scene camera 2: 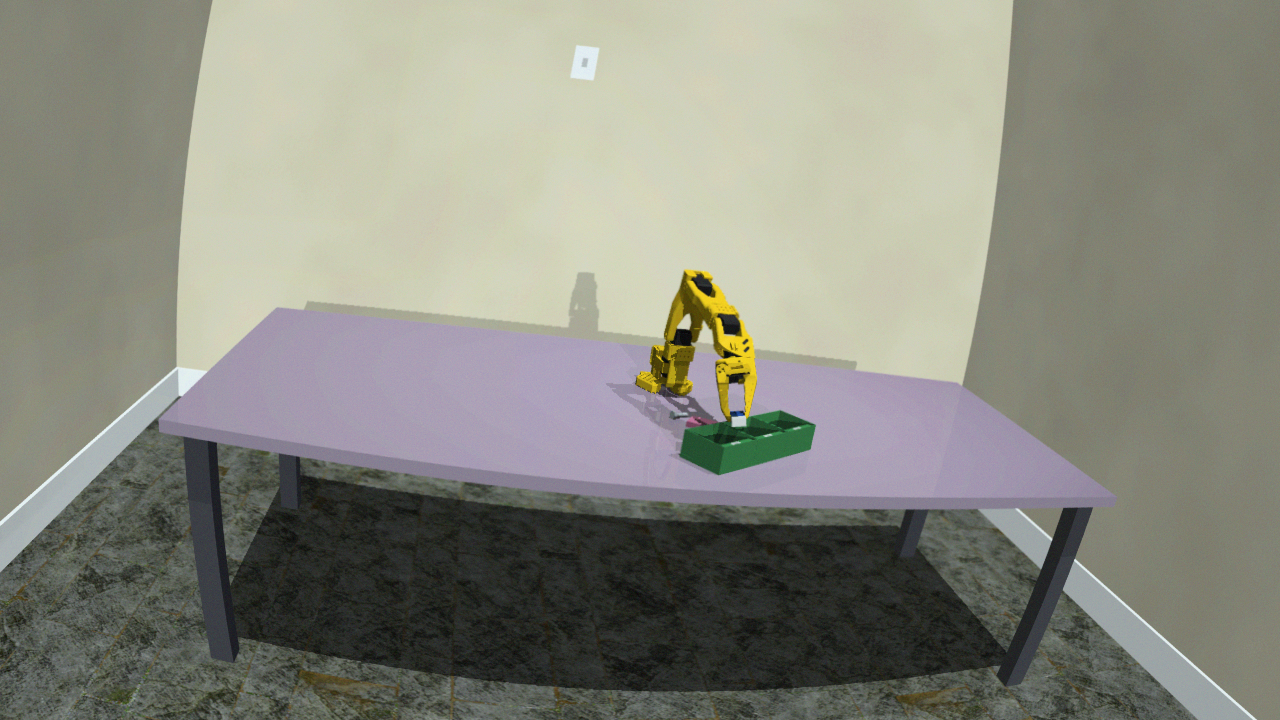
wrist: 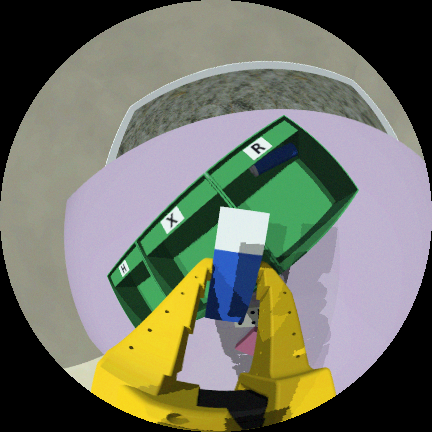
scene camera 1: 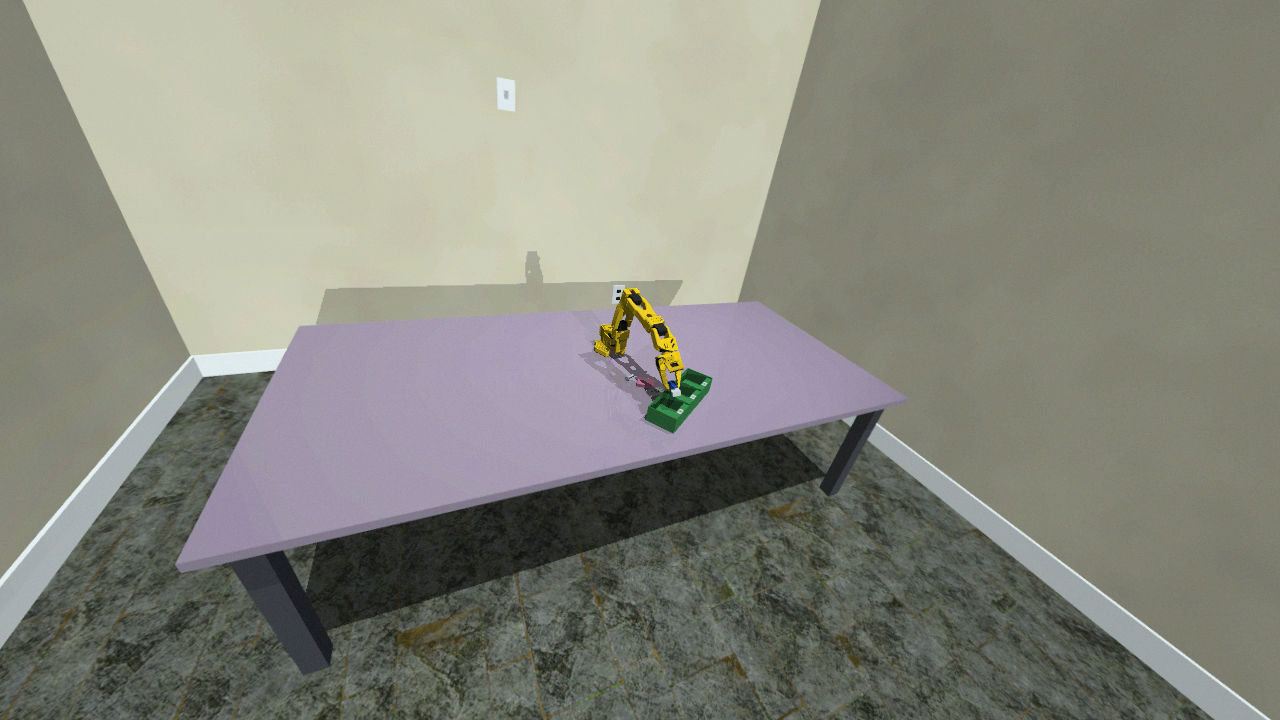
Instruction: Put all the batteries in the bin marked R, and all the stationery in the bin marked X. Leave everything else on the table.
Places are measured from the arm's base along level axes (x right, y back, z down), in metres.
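Pixels of known places: end effector, tool point: [scene camera 2: 744,416] [wrist: 212,266] [scene camera 1: 677,386]; arm's base, origin of the base link: [scene camera 2: 665,390] [scene camera 1: 612,352].
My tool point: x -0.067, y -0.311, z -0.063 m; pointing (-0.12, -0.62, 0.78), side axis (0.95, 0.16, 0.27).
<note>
For each thing: its top centre in the pictures, then the offset to it from my tool point. "*": a spot on its surface instead. Level surfaces: height alone.
- blue-and-white eraser, middle of its top: [wrist: 228,277] [scene camera 2: 739,411] [scene camera 1: 674,384] dx +0.010, dy +0.003, dz -0.006 m
- green tray, middle of its top: [wrist: 190,257] [scene camera 2: 754,427] [scene camera 1: 682,391] dx -0.021, dy -0.002, dz +0.017 m
- X bin, surface spot: [wrist: 195,197] * dx -0.019, dy -0.043, dz +0.021 m
- R bin, surface spot: [wrist: 287,200] * dx +0.052, dy -0.043, dz +0.056 m
- dark blue battery, middle of its top: [wrist: 273,154] dx +0.043, dy -0.082, dz +0.042 m
- pink object, middle of its top: [wrist: 262,347] [scene camera 2: 703,421] [scene camera 1: 645,381] dx +0.035, dy +0.113, dz +0.053 m
- table, its level: dz +0.063 m
- grey bolt-like object, middle of its top: [scene camera 2: 680,410] [scene camera 1: 630,374] dx +0.070, dy +0.154, dz +0.050 m
- pale piece with black dots, middle of its top: [wrist: 258,316] [scene camera 1: 655,390] dx +0.025, dy +0.067, dz +0.056 m
- H bin, surface spot: [wrist: 150,295] * dx -0.105, dy +0.063, dz +0.056 m
My gripper [scene camera 1: 672,383] [scene camera 2: 735,412] [wrist: 236,270] is shut on a blue-and-white eraser [scene camera 1: 674,391] [scene camera 2: 738,420] [wrist: 242,230], its white end pointing away from the jaws. It holds the eraser above the green tray [scene camera 1: 671,424] [scene camera 2: 747,452] [wrist: 345,187]. In the wrist view the eraser overlaps the divider between the X bin [wrist: 195,197] and the R bin [wrist: 287,200]. A dark blue battery [wrist: 276,158] lies in the R bin, beside the labelled wall. The eraser and jaws hide part of the X bin.
A pink object [scene camera 1: 645,382] [scene camera 2: 699,421] [wrist: 247,343] lies on the table [scene camera 1: 402,420] [scene camera 2: 447,402] behind the tray. A grey bolt-like object [scene camera 1: 631,377] [scene camera 2: 677,414] lies near it. A pale piece with black dots [wrist: 246,319] shows partly between the jaws. The H bin [wrist: 150,295] is at the tray's end.
</note>
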